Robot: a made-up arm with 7 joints.
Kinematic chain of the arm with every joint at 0, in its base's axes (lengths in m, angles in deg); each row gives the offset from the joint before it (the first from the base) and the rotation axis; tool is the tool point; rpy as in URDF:
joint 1: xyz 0 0.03 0.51 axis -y
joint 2: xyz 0 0.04 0 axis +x
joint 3: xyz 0.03 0 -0.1 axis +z
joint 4: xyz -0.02 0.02 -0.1 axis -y
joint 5: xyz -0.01 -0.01 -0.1 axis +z
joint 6: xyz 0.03 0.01 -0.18 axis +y
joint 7: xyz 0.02 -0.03 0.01 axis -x
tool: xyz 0 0 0.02 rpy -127.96 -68.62 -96.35
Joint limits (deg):
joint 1: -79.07..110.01
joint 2: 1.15..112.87
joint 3: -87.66..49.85
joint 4: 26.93..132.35
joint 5: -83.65..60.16
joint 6: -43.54..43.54
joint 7: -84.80..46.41
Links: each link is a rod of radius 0.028 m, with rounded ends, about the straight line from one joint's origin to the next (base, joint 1, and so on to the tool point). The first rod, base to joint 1, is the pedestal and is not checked.
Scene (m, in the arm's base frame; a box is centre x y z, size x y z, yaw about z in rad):
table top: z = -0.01
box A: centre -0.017 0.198 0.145 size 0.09 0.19 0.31 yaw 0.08
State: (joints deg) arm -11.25 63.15 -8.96 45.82 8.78 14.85 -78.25
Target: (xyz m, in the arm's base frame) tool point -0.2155 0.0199 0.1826
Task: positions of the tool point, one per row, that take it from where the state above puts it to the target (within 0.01 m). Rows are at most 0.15 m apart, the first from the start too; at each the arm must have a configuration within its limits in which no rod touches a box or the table.
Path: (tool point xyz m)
1: 0.1293 0.3707 0.2329
2: 0.0678 0.3791 0.2182
3: 0.0060 0.3876 0.2170
4: -0.0530 0.3961 0.2286
5: -0.1065 0.4046 0.2519
6: -0.1516 0.3522 0.2225
7: -0.1758 0.2831 0.1863
8: -0.1768 0.2022 0.1513
9: -0.1558 0.1148 0.1252
10: -0.2155 0.0199 0.1826

